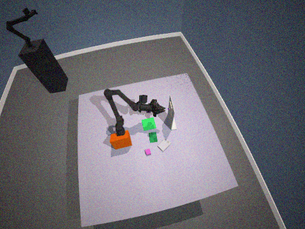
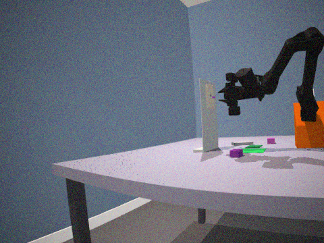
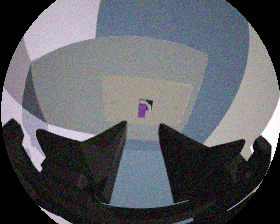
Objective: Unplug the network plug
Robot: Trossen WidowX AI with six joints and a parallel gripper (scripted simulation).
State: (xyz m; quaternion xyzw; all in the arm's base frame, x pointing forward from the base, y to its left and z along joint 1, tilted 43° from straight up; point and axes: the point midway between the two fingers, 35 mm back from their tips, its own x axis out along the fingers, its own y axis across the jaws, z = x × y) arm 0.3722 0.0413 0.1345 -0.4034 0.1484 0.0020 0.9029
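The purple plug is 4 cm ahead of my gripper tip. The rest, counted from my gripper tip: upright white panel 10 cm below, 6 cm ahead; green marked square 25 cm below, 15 cm behind, 1 cm to the left.
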